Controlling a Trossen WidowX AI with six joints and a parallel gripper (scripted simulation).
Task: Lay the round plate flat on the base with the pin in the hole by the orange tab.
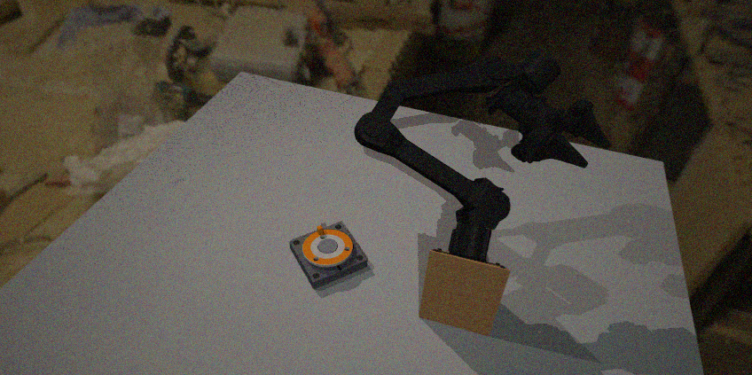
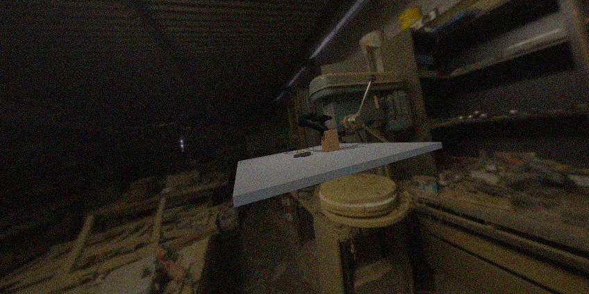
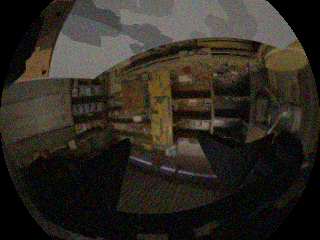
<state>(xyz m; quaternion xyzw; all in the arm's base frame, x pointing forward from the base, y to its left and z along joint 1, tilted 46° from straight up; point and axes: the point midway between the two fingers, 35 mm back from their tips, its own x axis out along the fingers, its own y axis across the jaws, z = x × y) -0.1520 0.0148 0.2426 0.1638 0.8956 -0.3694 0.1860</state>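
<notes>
Now: gripper tip 46 cm short of the base, 14 cm to the right of it and 29 cm above it.
</notes>
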